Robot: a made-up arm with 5 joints.
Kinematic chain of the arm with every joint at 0, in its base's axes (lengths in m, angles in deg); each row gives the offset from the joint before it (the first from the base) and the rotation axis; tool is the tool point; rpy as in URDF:
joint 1: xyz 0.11 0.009 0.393 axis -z
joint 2: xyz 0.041 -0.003 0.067 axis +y
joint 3: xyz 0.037 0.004 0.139 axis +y
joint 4: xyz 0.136 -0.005 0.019 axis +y
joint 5: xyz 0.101 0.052 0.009 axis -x
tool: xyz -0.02 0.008 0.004 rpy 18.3 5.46 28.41
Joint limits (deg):
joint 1: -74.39..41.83
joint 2: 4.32..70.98
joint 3: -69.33..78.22
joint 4: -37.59..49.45
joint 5: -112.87..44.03
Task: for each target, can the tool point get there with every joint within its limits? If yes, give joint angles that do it. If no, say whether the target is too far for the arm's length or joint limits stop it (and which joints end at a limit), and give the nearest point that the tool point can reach.
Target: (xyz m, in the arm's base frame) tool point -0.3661 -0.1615 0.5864
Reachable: no: too far | nearest point 0.0549 0.0227 0.4036 | short by 0.495 m
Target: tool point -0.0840 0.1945 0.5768
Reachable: no: joint limits stop it (at a limit: joint 1, joint 2, joint 4, joint 5) | nearest point 0.1268 0.2793 0.5077 | short by 0.237 m
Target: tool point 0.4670 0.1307 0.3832
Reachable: yes | joints -10.97 65.50 -20.92 -19.44 -40.10
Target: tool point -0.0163 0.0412 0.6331
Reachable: no: joint limits stop it (at a limit: joint 1, joint 2, joint 3, joint 4) | nearest point 0.0849 0.1143 0.8025 | short by 0.210 m
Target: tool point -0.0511 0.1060 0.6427
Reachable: no: joint limits stop it (at a limit: joint 1, joint 2, joint 3, joint 4) | nearest point 0.0827 0.1178 0.8031 | short by 0.209 m
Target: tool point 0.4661 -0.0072 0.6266
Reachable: yes | joints 11.68 30.36 -42.65 8.46 3.55
